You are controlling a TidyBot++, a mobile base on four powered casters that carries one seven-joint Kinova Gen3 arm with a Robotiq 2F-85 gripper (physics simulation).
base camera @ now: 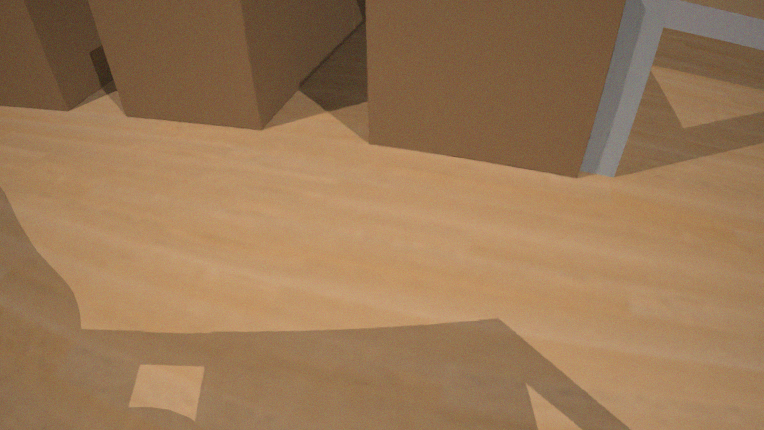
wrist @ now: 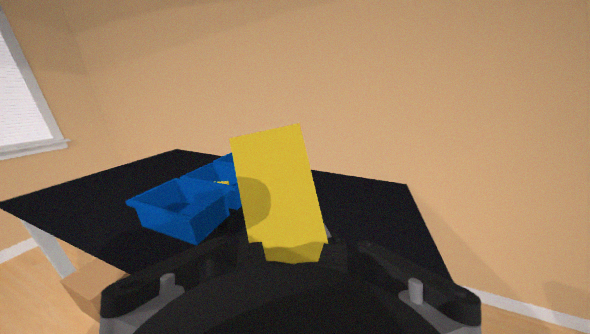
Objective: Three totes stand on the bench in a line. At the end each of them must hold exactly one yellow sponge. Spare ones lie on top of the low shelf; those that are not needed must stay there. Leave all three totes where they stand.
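Frame: origin at the arm's base, x ahead, y left, z up, level; millimetres.
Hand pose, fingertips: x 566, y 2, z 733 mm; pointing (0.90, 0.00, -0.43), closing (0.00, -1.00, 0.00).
Observation:
After its pixels a point has its place.
In the wrist view my gripper [wrist: 293, 234] @(x 565, y 2, z 733 mm) is shut on a yellow sponge [wrist: 280, 187] @(x 535, y 10, z 799 mm), which stands up from the fingertips. Behind and left of it, three blue totes stand in a line on the black bench top [wrist: 370, 210] @(x 1109, y -344, z 366 mm). The nearest tote [wrist: 175, 212] @(x 912, y 386, z 486 mm) shows no yellow in the part of its inside that I can see. The middle tote [wrist: 202, 175] @(x 1268, y 479, z 447 mm) has a bit of a yellow sponge [wrist: 221, 182] @(x 1259, y 382, z 413 mm) showing. The far tote [wrist: 225, 162] @(x 1358, y 387, z 486 mm) is mostly hidden behind the held sponge, so its inside cannot be seen. The low shelf does not show.
In the base camera view, several brown boxes [base camera: 481, 80] @(x 587, y -149, z -279 mm) [base camera: 181, 58] @(x 727, y 261, z -280 mm) stand on the floor [base camera: 347, 240] @(x 448, y 17, z -396 mm), beside a grey bench leg [base camera: 625, 106] @(x 545, y -331, z -288 mm) at the right. In the wrist view, a box [wrist: 95, 280] @(x 1089, y 1095, z -126 mm) and a bench leg [wrist: 50, 247] @(x 1120, y 1281, z 79 mm) show at lower left. A wall [wrist: 425, 90] @(x 1395, y -633, z 874 mm) rises behind the bench.

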